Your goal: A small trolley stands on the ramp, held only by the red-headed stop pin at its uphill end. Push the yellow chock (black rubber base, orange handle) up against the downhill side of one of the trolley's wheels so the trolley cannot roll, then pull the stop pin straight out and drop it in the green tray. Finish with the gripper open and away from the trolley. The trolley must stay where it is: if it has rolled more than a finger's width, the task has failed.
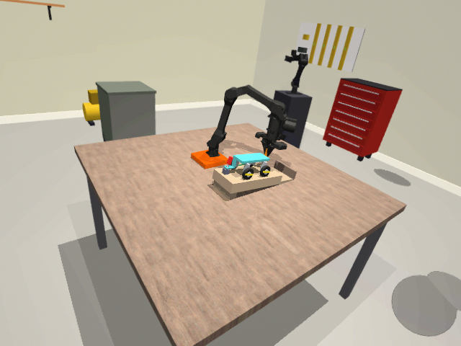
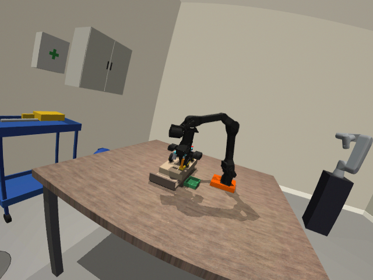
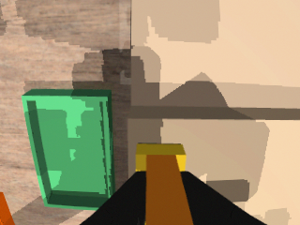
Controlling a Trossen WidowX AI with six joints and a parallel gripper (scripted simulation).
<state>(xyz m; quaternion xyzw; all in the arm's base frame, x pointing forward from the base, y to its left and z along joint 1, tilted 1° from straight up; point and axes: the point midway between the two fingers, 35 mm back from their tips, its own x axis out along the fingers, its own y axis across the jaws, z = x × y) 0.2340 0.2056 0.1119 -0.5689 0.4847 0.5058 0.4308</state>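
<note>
My gripper tip is 27 cm to the left of the red-headed stop pin, 8 cm short of it and 2 cm below it. Round my gripper tip: yellow chock 2 cm to the right; then raised lip 12 cm to the left, 8 cm below, 4 cm ahead; then green tray 12 cm below, 6 cm to the right, 6 cm behind.
</note>
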